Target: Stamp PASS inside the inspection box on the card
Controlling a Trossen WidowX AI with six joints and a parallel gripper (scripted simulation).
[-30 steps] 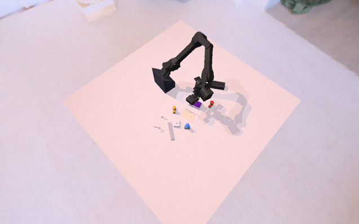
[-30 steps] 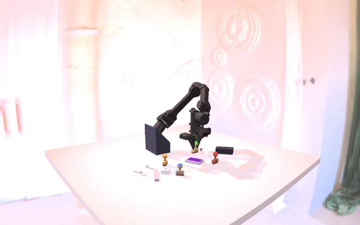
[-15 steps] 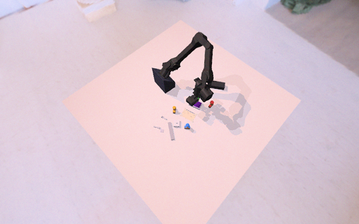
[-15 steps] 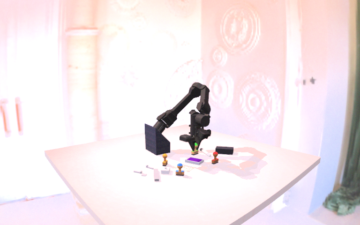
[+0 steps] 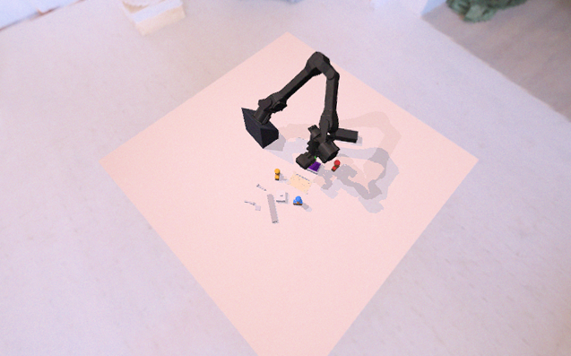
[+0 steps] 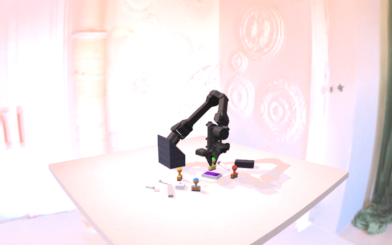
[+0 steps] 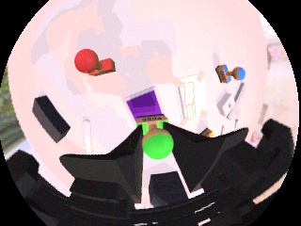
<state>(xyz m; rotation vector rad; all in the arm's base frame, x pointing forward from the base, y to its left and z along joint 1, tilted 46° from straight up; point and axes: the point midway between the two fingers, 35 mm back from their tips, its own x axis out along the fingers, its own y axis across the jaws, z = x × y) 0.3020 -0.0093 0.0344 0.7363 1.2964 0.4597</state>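
The purple ink pad lies 6 cm below my gripper tip. Round my gripper tip: green-knobbed stamp (right at my gripper tip); red-knobbed stamp (9 cm ahead, 6 cm to the left, 4 cm below); card (10 cm to the right, 6 cm below, 1 cm ahead).
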